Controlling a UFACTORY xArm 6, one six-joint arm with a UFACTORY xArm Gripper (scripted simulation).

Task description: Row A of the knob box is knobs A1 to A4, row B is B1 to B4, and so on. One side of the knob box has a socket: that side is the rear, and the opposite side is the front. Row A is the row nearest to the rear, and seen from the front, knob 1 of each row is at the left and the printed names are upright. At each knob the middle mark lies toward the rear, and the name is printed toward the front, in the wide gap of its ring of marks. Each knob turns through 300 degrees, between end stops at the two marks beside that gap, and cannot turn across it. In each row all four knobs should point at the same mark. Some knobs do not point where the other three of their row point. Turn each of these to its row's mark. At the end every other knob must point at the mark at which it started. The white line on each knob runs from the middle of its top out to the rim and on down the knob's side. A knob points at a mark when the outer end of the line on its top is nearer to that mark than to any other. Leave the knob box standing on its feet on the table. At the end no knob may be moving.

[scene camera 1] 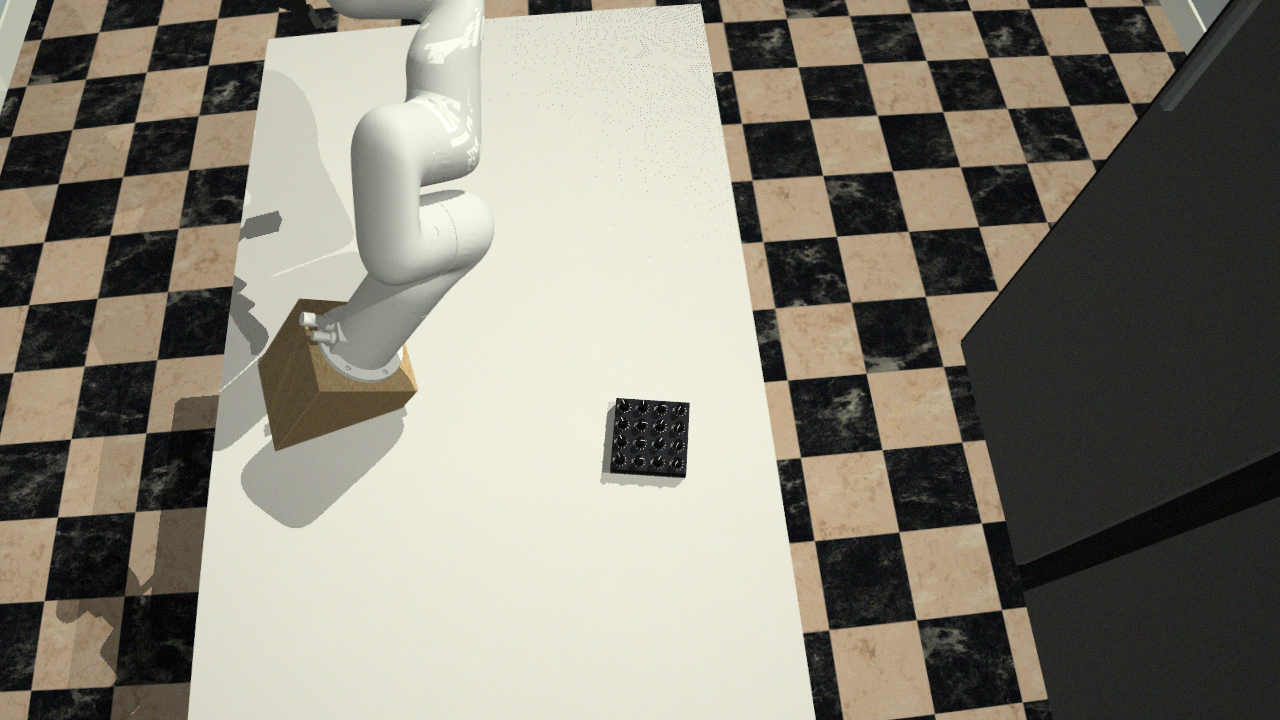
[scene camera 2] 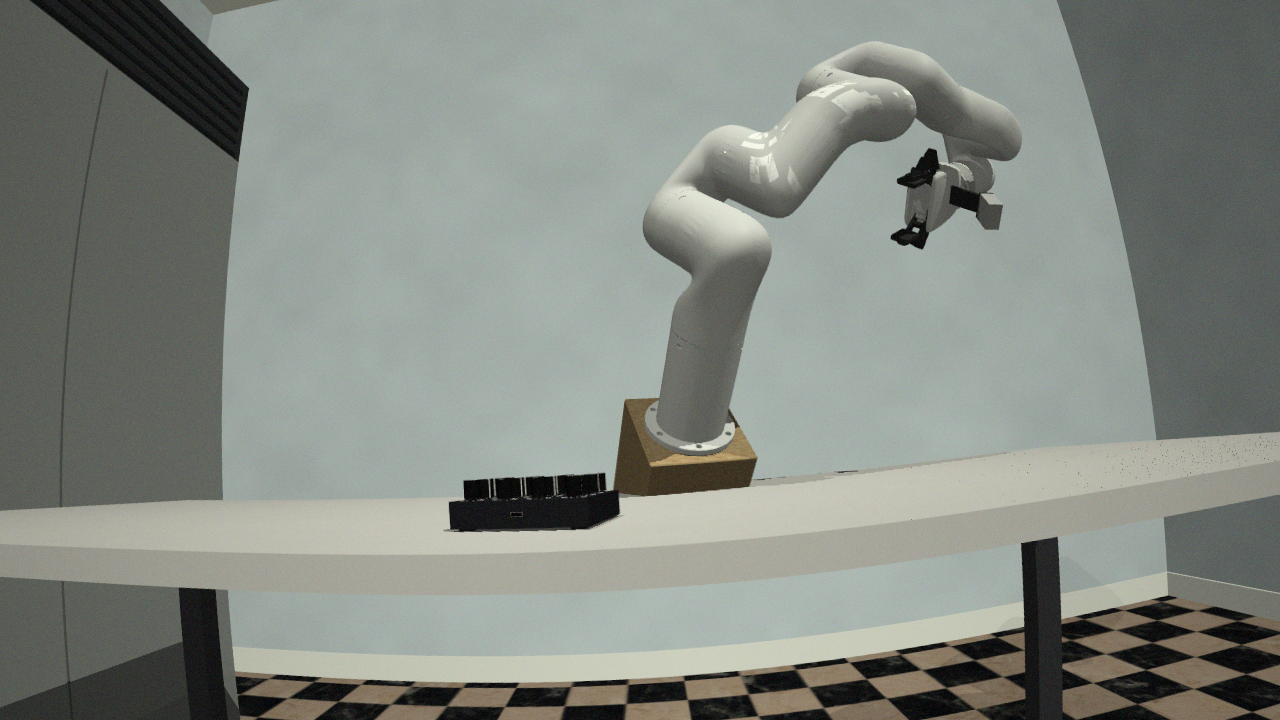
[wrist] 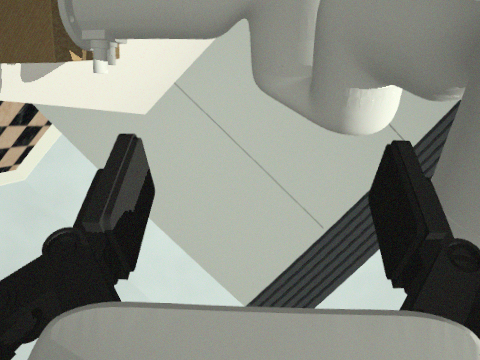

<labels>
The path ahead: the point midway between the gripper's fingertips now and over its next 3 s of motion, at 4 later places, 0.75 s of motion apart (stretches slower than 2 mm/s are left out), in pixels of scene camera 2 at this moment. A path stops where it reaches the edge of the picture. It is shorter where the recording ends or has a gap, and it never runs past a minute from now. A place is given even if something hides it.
My gripper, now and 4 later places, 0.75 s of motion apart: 901, 212; 861, 201; 779, 185; 692, 177; 607, 178
</labels>
